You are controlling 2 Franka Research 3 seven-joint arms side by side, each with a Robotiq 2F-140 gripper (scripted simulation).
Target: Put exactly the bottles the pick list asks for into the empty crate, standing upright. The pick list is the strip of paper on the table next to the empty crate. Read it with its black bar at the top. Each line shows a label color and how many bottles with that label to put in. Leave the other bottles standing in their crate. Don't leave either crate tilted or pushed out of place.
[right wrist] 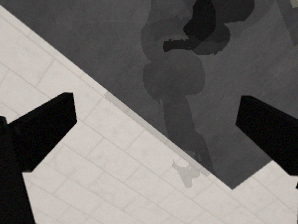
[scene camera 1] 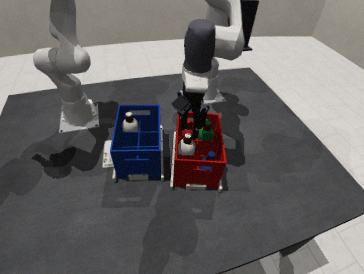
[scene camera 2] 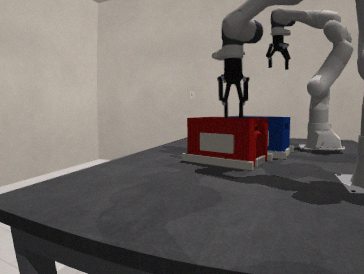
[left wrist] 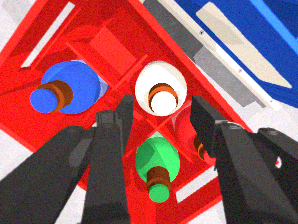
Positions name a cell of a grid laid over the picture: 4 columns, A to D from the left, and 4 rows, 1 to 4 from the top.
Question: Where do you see a blue bottle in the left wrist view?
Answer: At A2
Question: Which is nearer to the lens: the green bottle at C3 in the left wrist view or the red crate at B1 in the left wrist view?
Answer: The green bottle.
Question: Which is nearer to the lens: the red crate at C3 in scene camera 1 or the blue crate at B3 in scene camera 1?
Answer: The red crate.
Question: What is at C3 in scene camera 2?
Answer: A red crate.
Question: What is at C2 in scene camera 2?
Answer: The left gripper.
